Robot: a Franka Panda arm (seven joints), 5 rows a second.
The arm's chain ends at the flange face. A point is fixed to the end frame.
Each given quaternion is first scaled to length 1.
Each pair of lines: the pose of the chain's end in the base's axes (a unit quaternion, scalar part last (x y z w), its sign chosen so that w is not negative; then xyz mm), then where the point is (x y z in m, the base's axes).
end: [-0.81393, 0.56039, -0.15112, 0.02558, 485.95, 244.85, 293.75]
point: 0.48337 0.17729 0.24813
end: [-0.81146, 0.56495, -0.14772, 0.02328, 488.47, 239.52, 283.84]
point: 0.48482 0.17206 0.23814
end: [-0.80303, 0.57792, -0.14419, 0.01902, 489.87, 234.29, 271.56]
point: 0.48369 0.16705 0.22581
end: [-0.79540, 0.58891, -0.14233, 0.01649, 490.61, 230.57, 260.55]
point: 0.48242 0.16359 0.21473
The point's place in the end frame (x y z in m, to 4 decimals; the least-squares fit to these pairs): 0.0514 0.0370 0.0514
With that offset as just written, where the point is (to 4 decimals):
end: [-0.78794, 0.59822, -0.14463, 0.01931, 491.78, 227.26, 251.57]
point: 0.4825 0.1607 0.2054
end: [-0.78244, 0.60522, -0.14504, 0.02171, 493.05, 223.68, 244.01]
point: 0.4828 0.1575 0.1974
